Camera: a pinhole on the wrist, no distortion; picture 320 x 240 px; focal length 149.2 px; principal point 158.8 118.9 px. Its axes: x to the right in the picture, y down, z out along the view. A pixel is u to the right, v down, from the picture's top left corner.
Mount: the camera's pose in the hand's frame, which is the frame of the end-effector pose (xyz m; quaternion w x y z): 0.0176 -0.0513 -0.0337 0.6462 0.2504 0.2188 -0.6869
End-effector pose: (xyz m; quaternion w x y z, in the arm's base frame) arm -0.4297 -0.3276 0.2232 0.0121 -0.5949 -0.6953 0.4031
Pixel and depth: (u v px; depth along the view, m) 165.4 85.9 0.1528
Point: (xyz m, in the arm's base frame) -0.5844 -0.3881 0.2669
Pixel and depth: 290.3 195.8 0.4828
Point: -1.1072 -0.1653 0.4698
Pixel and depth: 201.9 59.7 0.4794
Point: -0.8566 -0.6219 0.4073
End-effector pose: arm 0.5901 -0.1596 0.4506 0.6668 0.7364 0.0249 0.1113
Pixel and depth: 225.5 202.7 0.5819
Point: 1.0036 -0.2923 -0.1648
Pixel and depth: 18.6 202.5 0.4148
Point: 0.9321 -0.6392 0.4129
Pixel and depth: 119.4 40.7 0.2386
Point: 0.5271 -0.3504 0.2780
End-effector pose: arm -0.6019 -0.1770 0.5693 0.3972 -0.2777 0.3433 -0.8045
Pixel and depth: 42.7 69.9 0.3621
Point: -0.2610 -0.2017 0.8459
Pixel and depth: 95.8 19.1 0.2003
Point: -0.4571 -0.0850 0.7309
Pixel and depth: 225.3 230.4 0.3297
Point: -0.8036 -0.2450 0.9943
